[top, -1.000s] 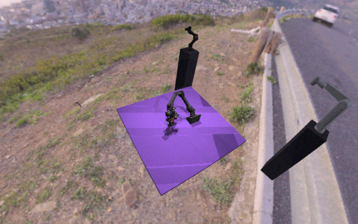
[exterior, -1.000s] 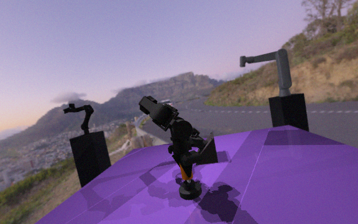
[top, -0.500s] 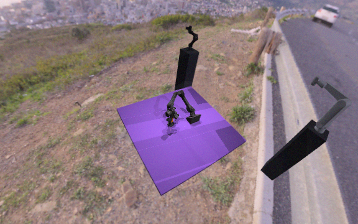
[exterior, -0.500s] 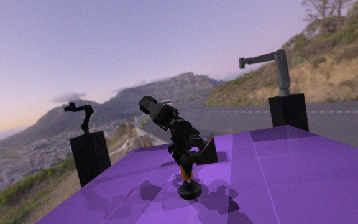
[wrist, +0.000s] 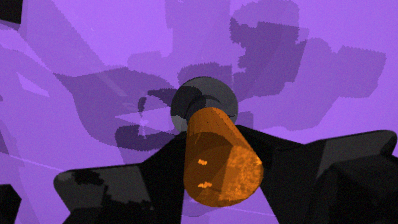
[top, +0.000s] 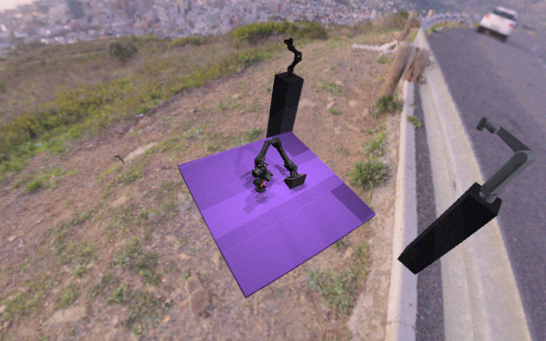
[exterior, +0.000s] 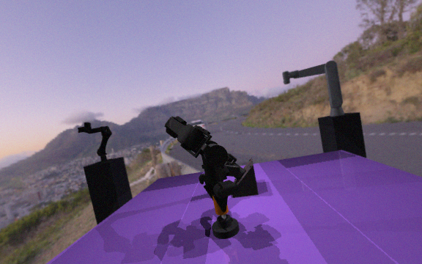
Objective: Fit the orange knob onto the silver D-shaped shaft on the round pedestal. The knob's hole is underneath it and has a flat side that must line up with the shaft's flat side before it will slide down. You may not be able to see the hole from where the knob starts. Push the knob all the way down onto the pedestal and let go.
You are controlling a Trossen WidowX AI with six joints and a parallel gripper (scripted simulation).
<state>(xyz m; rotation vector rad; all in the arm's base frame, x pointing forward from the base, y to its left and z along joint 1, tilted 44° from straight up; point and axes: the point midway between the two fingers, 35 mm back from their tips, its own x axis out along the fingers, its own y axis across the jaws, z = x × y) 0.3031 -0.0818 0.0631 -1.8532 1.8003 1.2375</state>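
Right now the orange knob is 3 cm above my gripper tip. From my gripper tip the other things lie so: round pedestal: 4 cm below.
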